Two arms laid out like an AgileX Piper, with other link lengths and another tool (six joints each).
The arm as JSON. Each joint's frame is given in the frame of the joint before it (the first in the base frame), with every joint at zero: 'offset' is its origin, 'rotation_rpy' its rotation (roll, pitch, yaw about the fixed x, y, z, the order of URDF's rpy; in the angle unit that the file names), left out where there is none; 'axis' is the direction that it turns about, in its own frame. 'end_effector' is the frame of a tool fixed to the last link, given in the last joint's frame.
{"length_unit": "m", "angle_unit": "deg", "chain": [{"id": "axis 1", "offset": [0.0, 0.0, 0.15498], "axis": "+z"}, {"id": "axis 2", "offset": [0.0, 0.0, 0.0], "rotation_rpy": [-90.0, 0.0, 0.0], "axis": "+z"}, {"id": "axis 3", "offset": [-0.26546, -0.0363, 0.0], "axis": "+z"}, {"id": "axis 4", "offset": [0.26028, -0.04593, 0.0], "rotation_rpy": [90.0, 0.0, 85.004], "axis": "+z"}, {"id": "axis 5", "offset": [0.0, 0.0, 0.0], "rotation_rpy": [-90.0, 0.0, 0.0], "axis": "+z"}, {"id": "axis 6", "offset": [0.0, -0.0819, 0.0], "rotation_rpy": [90.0, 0.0, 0.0], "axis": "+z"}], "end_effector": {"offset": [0.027, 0.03, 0.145], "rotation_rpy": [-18.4, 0.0, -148.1]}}
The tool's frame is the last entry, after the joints.
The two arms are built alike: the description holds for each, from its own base.
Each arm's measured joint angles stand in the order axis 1, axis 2, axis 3, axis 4, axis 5, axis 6.
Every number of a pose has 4 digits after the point.
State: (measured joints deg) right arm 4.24 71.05 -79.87 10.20 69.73 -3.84; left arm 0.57 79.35 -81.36 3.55 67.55 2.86
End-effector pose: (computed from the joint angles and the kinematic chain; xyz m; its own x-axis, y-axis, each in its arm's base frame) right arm 0.2937 0.0891 0.3073 0.7881 -0.4601 0.4090 -0.4464 -0.8846 -0.1349; left arm 0.3338 0.0482 0.2699 0.7255 -0.5813 0.3684 -0.6126 -0.7895 -0.0393
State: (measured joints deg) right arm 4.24 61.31 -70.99 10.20 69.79 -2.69; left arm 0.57 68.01 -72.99 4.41 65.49 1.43
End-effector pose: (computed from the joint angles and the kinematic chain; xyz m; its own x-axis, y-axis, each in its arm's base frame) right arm 0.2519 0.0865 0.3003 0.7765 -0.4776 0.4110 -0.4592 -0.8756 -0.1499; left arm 0.2954 0.0502 0.2841 0.7019 -0.5675 0.4305 -0.5899 -0.8018 -0.0953
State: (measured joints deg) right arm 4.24 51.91 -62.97 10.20 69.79 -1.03; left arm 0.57 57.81 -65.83 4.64 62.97 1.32
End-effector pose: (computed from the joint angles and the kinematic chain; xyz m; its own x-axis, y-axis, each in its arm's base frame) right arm 0.2154 0.0846 0.2905 0.7577 -0.5028 0.4159 -0.4764 -0.8618 -0.1740; left arm 0.2653 0.0505 0.2932 0.6564 -0.5703 0.4939 -0.5786 -0.8006 -0.1555
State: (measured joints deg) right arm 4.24 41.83 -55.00 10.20 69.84 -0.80; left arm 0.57 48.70 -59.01 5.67 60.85 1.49
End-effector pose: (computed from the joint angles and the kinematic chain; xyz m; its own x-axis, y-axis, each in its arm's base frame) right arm 0.1803 0.0821 0.2764 0.7412 -0.5072 0.4397 -0.4725 -0.8595 -0.1949; left arm 0.2385 0.0538 0.2937 0.6167 -0.5817 0.5304 -0.5652 -0.7961 -0.2160
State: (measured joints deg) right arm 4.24 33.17 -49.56 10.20 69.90 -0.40; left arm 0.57 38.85 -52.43 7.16 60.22 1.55
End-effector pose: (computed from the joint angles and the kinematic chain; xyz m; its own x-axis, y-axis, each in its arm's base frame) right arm 0.1556 0.0805 0.2683 0.7142 -0.5147 0.4744 -0.4656 -0.8553 -0.2272; left arm 0.2081 0.0587 0.2904 0.5833 -0.5928 0.5553 -0.5441 -0.7928 -0.2747
